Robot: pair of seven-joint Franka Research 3 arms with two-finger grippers.
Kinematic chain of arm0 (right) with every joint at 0, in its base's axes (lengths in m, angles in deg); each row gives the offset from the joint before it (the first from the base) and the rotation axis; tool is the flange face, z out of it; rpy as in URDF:
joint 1: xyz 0 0 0.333 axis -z
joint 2: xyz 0 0 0 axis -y
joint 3: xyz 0 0 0.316 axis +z
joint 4: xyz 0.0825 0 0 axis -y
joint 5: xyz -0.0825 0 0.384 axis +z
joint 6: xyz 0 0 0 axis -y
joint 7: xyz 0.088 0 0 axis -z
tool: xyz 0 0 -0.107 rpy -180 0 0
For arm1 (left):
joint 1: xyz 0 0 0.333 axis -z
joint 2: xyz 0 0 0 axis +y
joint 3: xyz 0 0 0.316 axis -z
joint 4: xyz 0.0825 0 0 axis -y
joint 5: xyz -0.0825 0 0.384 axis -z
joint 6: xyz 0 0 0 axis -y
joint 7: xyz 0.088 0 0 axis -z
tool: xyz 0 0 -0.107 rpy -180 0 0
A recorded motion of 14 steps. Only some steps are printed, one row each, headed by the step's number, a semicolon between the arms.
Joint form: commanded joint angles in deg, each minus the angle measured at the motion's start. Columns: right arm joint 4, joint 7, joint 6, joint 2, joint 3, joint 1, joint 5; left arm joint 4, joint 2, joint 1, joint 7, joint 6, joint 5, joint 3.
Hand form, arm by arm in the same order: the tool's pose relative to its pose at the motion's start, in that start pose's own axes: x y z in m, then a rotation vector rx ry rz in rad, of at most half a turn. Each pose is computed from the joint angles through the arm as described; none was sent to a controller.
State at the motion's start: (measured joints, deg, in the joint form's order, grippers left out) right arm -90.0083 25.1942 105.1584 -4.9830 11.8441 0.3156 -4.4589; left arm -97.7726 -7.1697 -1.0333 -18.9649 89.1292 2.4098 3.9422
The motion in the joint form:
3: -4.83 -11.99 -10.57 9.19 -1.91 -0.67 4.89; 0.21 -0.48 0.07 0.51 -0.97 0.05 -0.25
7: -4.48 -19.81 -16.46 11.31 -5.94 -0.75 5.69; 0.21 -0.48 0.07 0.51 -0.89 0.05 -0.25
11: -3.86 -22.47 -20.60 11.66 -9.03 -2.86 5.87; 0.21 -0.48 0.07 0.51 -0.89 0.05 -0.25
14: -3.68 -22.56 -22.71 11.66 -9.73 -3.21 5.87; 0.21 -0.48 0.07 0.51 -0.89 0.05 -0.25
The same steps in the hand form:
3: -0.0540 0.0225 -0.0416 0.0111 -0.1227 -0.1744; -0.0037 -0.0026 -0.0045 0.0006 -0.0048 0.0063
7: -0.0587 0.0628 -0.0569 0.0129 -0.1828 -0.2421; -0.0035 -0.0026 -0.0046 0.0002 -0.0035 0.0063
11: -0.0641 0.0752 -0.0605 0.0141 -0.2382 -0.2724; -0.0035 -0.0026 -0.0046 0.0002 -0.0035 0.0063
14: -0.0671 0.0798 -0.0596 0.0093 -0.2716 -0.2685; -0.0035 -0.0026 -0.0046 0.0002 -0.0035 0.0063

